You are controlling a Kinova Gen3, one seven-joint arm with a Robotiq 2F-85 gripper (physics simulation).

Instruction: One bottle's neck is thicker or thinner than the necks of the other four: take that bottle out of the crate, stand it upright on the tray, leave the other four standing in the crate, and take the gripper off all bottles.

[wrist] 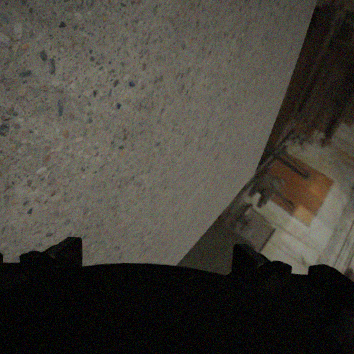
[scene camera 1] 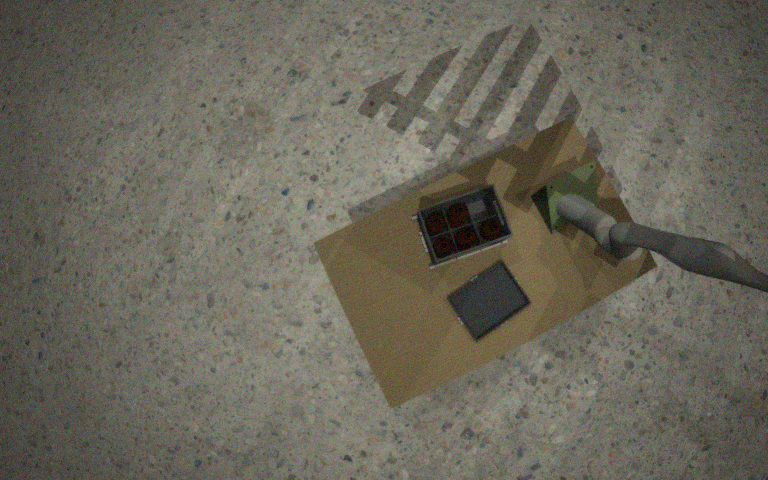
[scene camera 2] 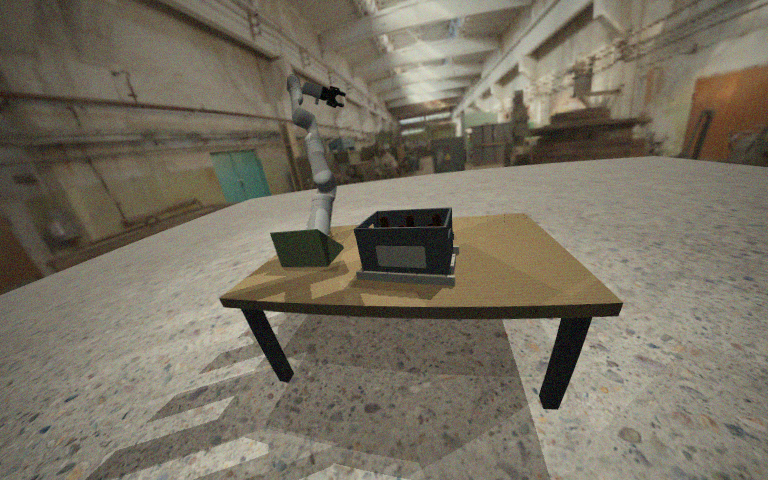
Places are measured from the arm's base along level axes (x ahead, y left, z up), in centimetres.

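Where they show: gripper, fingertip midpoint: (wrist: 156, 258) (scene camera 2: 344, 100); arm's base, link origin: (scene camera 1: 566, 205) (scene camera 2: 317, 240).
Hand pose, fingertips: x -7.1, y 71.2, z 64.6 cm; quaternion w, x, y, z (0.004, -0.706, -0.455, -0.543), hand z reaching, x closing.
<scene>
Things, the pixels of their top centre, and the offset from my fingertips. "spot": a spot on its surface instead. Level surfaces: height alone.
- dark crate, top centre: (scene camera 2: 405, 217) (scene camera 1: 465, 222) dx +47.4, dy -78.9, dz -54.5 cm
- dark flat tray, surface spot: (scene camera 1: 488, 300) spot: dx +47.6, dy -50.4, dz -71.5 cm
- wooden table, surface height: dz -72.0 cm
- light grey ledge, surface spot: (scene camera 2: 404, 278) spot: dx +47.5, dy -89.3, dz -70.3 cm
A dark crate (scene camera 1: 419, 228) (scene camera 2: 442, 243) with six compartments stands on the table. Five reddish-brown bottles (scene camera 1: 434, 223) (scene camera 1: 458, 214) (scene camera 1: 442, 246) (scene camera 1: 466, 237) (scene camera 1: 490, 229) stand in it; the compartment at the upper right in the scene camera 1 view holds no bottle. Three bottle tops (scene camera 2: 384, 220) (scene camera 2: 409, 220) (scene camera 2: 436, 219) show over the rim in the scene camera 2 view. The necks are too small and dark to compare. The dark flat tray (scene camera 1: 488, 300) lies beside the crate with no bottle on it. My gripper (scene camera 2: 341, 100) (wrist: 156, 258) is open and empty, high above the table.
A green wedge-shaped block (scene camera 1: 573, 185) (scene camera 2: 300, 249) stands on the wooden table (scene camera 1: 368, 294) (scene camera 2: 509, 271) beside the crate, near my arm's base. A light grey ledge (scene camera 2: 404, 278) runs along the crate's foot. My arm (scene camera 2: 318, 161) rises behind the green block.
</scene>
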